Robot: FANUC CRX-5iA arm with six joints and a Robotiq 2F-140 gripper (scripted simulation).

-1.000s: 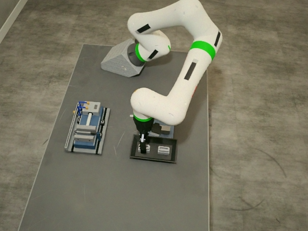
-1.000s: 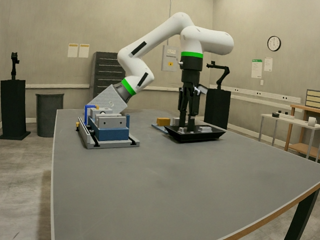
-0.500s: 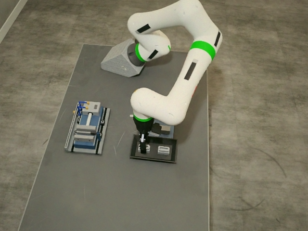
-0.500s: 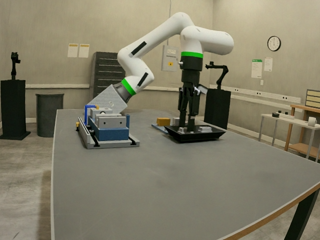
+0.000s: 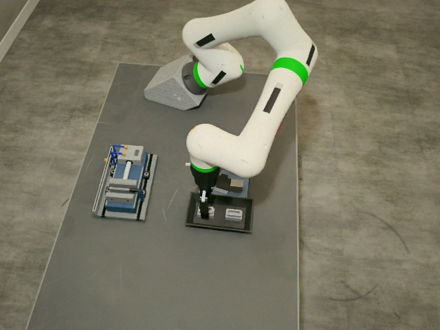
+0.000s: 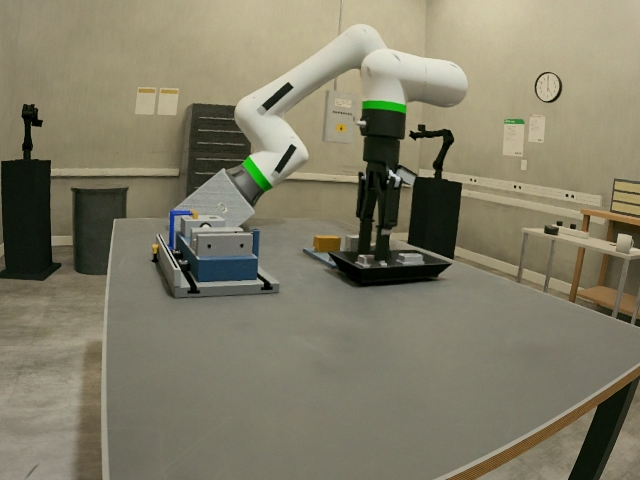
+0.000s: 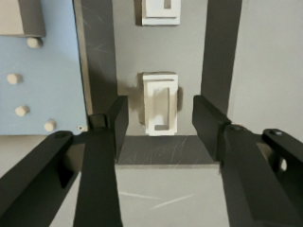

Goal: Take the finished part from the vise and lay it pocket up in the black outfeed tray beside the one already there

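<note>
The pocketed block is 5 cm below my hand. From my hand the other things lie so: orange block (22 cm behind, 5 cm below, 4 cm to the right); light blue plate (18 cm behind, 7 cm below, 2 cm to the left); screw rod (33 cm to the right, 4 cm behind).
</note>
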